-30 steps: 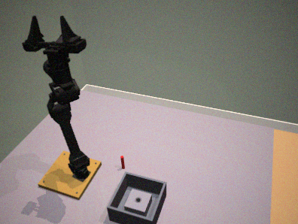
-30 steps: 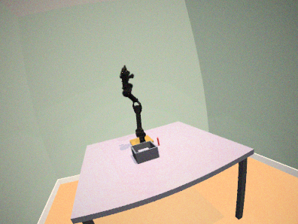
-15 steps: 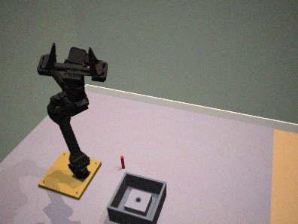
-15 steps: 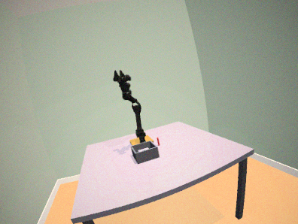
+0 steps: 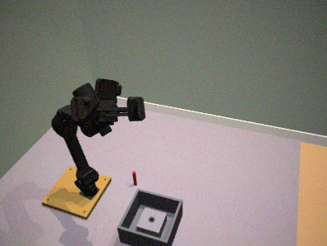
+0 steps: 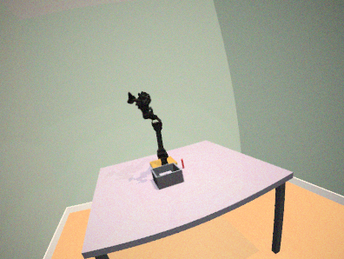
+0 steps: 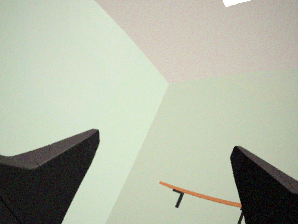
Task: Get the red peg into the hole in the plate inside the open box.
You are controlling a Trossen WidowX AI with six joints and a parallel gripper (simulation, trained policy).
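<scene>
The red peg lies 64 cm below my gripper tip, 26 cm to the left of it and 19 cm behind it. From my gripper tip the other things lie so: grey plate: 63 cm below, 11 cm to the left, 1 cm behind; dark grey box: 65 cm below, 11 cm to the left, 1 cm behind.
</scene>
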